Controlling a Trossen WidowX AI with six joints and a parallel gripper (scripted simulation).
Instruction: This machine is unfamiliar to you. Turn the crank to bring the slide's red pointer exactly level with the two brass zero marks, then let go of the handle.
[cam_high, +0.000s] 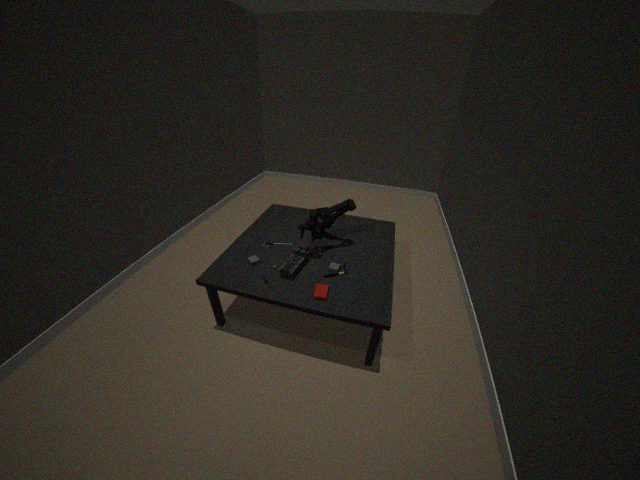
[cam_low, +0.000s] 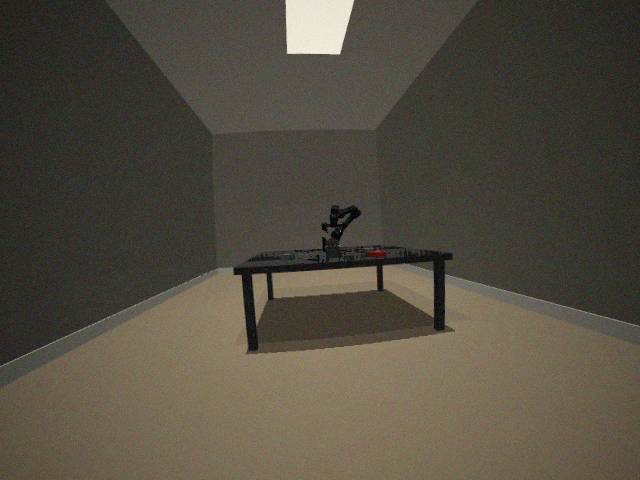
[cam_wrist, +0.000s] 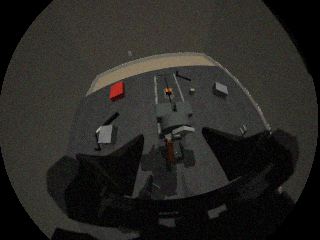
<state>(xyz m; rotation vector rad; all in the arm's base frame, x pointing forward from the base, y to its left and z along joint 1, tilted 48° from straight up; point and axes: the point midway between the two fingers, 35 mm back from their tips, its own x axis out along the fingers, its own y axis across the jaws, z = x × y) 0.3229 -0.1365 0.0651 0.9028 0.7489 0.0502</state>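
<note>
Now: the crank handle 20 mm behind my gripper tip, 10 mm to the left of it and 90 mm below it. Round my gripper tip: red pointer 150 mm ahead, 60 mm to the right, 70 mm below.
</note>
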